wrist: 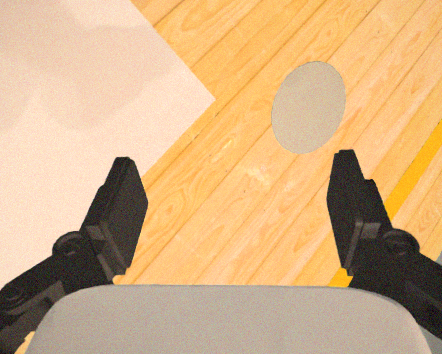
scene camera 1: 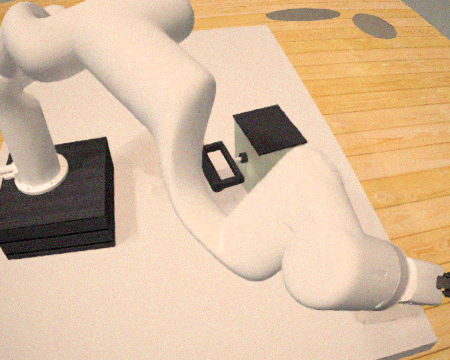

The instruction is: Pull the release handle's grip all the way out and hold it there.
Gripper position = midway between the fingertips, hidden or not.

In view: the gripper (wrist: 233,177) and a base plate (scene camera 1: 228,199).
